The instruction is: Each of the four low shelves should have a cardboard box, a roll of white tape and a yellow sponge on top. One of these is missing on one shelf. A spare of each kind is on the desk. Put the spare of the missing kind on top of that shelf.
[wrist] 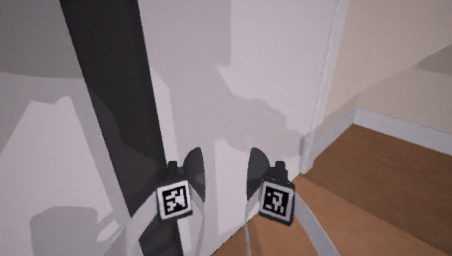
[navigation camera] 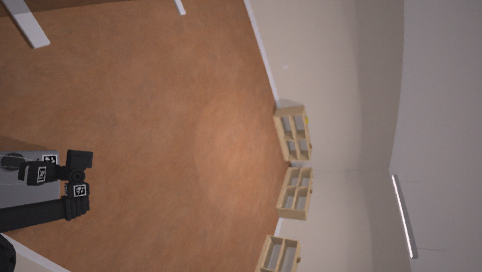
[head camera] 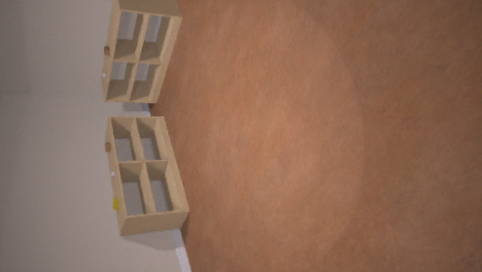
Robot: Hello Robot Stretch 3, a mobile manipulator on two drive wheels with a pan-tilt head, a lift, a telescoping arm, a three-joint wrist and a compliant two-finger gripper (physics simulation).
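Where they show: gripper, fingertip midpoint: (wrist: 226,165); robot's base, origin of the base link: (navigation camera: 14,160).
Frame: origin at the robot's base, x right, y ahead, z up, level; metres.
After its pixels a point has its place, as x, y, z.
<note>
One low shelf (head camera: 143,161) {3.846, 0.151, 0.342} (navigation camera: 286,137) {3.916, 0.213, 0.146} has a cardboard box (head camera: 107,147) {4.126, -0.001, 0.645} (navigation camera: 310,146) {4.127, -0.003, 0.637}, white tape (head camera: 112,174) {3.964, 0.271, 0.629} and a yellow sponge (head camera: 115,203) {3.759, 0.534, 0.644} (navigation camera: 306,120) {3.759, 0.535, 0.633} on top. The low shelf beside it (head camera: 137,61) {4.009, -0.897, 0.342} (navigation camera: 294,214) {3.645, -1.404, 0.377} has a cardboard box (head camera: 106,50) {4.069, -1.003, 0.649} (navigation camera: 311,191) {4.079, -1.001, 0.655} and white tape (head camera: 104,75) {4.385, -0.799, 0.622} on top; no sponge shows on it in the head view. Part of a third low shelf (navigation camera: 283,240) {3.032, -1.690, 0.333}, with a box (navigation camera: 298,259) {2.942, -1.955, 0.640} on top, shows at the navigation view's bottom edge. My gripper (wrist: 226,165) {-0.106, 0.009, 0.456} is open and empty, far from the shelves. The desk top and spares are not in view.
White floor-level legs (navigation camera: 31,30) (navigation camera: 180,7) show at the navigation view's top left. A white upright surface (wrist: 270,65) {-0.414, 0.132, 0.452} stands behind the fingers, with a black post (wrist: 117,95) to the left. A white baseboard (wrist: 400,126) {-0.761, 0.875, 0.059} runs along the wall at right.
</note>
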